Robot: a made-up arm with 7 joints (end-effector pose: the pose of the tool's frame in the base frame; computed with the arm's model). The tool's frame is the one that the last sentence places.
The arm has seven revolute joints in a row. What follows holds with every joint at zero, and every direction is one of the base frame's. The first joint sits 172 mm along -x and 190 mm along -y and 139 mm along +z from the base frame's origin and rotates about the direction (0.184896, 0.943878, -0.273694). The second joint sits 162 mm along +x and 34 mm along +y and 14 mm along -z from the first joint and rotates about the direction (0.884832, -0.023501, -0.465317). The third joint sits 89 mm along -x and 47 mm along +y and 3 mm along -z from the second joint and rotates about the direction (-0.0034, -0.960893, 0.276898). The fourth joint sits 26 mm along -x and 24 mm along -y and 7 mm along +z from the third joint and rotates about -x. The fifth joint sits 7 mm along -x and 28 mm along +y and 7 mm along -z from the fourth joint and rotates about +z. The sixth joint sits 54 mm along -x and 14 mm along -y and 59 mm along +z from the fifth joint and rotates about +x. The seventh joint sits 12 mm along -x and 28 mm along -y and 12 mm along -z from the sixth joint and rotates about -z. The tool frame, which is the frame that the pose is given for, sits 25 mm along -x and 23 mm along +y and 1 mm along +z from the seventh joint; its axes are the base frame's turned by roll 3.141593, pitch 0 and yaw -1.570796 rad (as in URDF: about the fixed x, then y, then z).
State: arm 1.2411 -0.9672 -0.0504 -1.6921 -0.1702 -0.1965 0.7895
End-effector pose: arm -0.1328 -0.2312 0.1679 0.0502 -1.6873 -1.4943
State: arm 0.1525 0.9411 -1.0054 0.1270 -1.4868 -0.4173 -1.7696
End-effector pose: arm -0.0203 -0.1245 0.3017 1.4661 -1.2138 -2.3546
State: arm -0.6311 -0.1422 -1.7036 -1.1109 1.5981 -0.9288 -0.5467
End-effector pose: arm -0.1658 -0.2043 0.1677 -2.7407 0.8961 -0.4224
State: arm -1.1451 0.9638 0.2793 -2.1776 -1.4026 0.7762 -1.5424
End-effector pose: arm -0.2144 -0.1739 0.0989 -0.1517 -0.4498 1.2278
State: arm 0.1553 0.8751 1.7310 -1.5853 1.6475 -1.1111 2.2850
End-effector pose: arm -0.0933 -0.1779 0.1179 -0.0389 -0.0507 0.4496
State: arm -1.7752 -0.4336 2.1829 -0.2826 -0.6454 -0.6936 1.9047
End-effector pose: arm -0.0962 -0.1632 0.2292 -0.8397 -0.2101 0.3216
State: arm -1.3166 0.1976 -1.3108 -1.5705 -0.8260 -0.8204 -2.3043
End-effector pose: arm -0.2781 -0.1893 0.2211 -2.1282 -0.3848 0.6165
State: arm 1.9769 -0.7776 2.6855 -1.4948 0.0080 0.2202 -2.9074
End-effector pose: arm -0.2096 -0.1493 -0.0186 0.0737 -1.0717 -1.6187
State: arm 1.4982 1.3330 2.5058 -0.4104 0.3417 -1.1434 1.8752
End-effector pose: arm -0.1618 -0.0977 0.0222 1.0810 1.1815 -1.8319
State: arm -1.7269 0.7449 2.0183 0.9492 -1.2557 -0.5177 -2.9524
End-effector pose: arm -0.1371 0.0428 0.1801 -0.4314 0.7032 -2.3834
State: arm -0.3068 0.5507 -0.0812 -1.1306 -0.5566 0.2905 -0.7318
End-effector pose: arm -0.2486 -0.1232 0.1854 -0.9536 0.8924 0.8546
